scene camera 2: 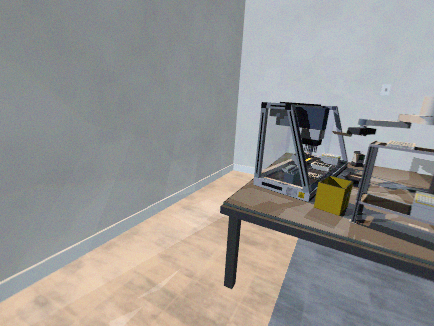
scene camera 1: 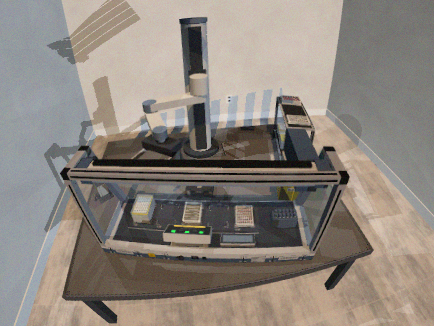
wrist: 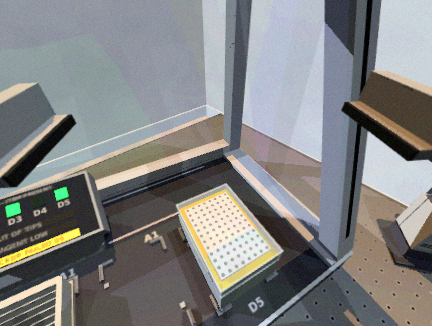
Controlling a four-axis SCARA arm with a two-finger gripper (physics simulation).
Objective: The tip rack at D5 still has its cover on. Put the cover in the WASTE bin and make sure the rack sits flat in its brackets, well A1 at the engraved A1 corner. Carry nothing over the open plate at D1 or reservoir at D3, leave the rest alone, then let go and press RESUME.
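Where they show: gripper, fingertip midpoint: (scene camera 2: pixel 340 132) (wrist: pixel 213 95); arm's base, origin of the base link: (scene camera 1: pixel 201 147).
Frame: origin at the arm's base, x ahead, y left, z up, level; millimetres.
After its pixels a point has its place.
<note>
The tip rack (scene camera 1: pixel 143 210) (wrist: pixel 230 237) at D5 has a yellow rim, a dotted white top and clear cover walls around it. Small brackets show at its base; whether it sits fully flat is unclear, and its A1 engraving is hidden. My gripper (wrist: pixel 213 95) {y -309, x 591, z 320 mm} is open and empty, with its fingers wide apart above and behind the rack; in scene camera 1 it is behind the enclosure. The yellow WASTE bin (scene camera 1: pixel 286 193) (scene camera 2: pixel 332 198) {y 531, x 570, z 87 mm} stands beside the enclosure. The reservoir (scene camera 1: pixel 192 212) {y -105, x 669, z 83 mm} is at D3 and the plate (scene camera 1: pixel 244 215) at D1. No RESUME label is readable.
The enclosure's corner post (wrist: pixel 337 150) {y -460, x 561, z 230 mm} rises right of the tip rack. A status panel (scene camera 1: pixel 187 234) (wrist: pixel 50 215) {y -172, x 796, z 125 mm} has green lights. A dark tube block (scene camera 1: pixel 284 217) stands beyond D1. A shelf rack (scene camera 2: pixel 363 180) {y 576, x 473, z 213 mm} stands near the bin. A small device (wrist: pixel 417 227) {y -605, x 432, z 75 mm} is outside the enclosure.
</note>
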